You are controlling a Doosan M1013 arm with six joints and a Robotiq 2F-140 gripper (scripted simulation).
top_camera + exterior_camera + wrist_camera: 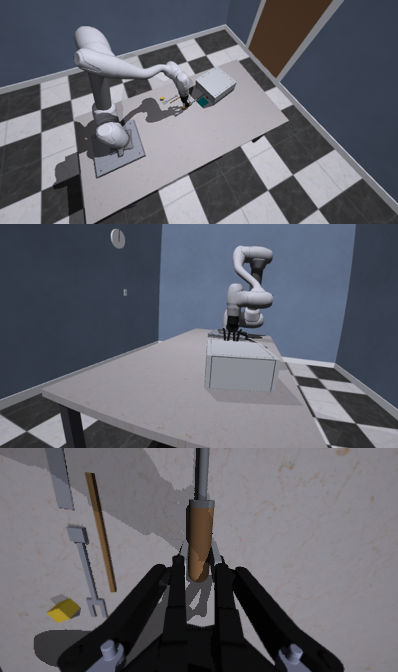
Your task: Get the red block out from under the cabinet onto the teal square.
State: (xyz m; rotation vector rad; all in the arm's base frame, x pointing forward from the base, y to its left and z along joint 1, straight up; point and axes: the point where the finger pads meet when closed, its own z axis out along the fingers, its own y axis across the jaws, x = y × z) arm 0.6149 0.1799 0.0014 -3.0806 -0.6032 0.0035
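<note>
Now: hand 13 cm short of the hook tool, 2 cm above it and 1 cm to the right of it. From my hand the other things lie so: teal square 18 cm ahead, 4 cm below, 1 cm to the left; then thin brown stick 13 cm to the left, 5 cm behind, 3 cm below; then grey forked tool 14 cm to the left, 12 cm behind, 3 cm below.
</note>
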